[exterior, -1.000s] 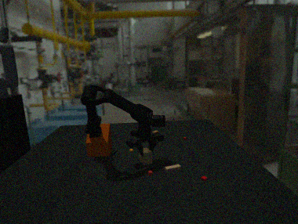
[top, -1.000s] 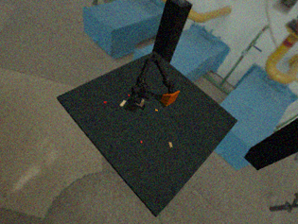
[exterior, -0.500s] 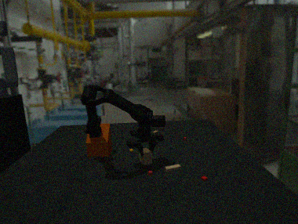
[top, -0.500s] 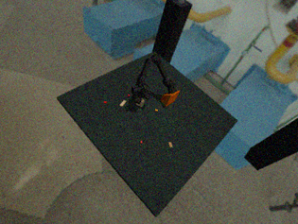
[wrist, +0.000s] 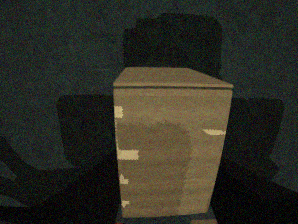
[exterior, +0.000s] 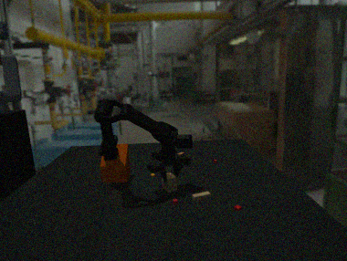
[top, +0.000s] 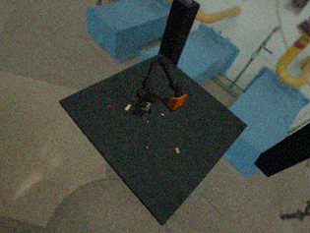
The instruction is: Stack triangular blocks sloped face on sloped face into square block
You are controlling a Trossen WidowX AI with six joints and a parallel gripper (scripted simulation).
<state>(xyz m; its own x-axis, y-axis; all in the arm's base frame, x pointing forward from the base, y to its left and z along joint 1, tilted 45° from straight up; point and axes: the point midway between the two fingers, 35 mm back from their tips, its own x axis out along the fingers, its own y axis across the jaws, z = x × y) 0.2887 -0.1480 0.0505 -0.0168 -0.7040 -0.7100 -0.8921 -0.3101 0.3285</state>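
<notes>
Right now my gripper tip is 1 cm below the tan triangular block. The rest, counted from my gripper tip: orange bit: 9 cm behind, 16 cm to the left, 3 cm below.
</notes>
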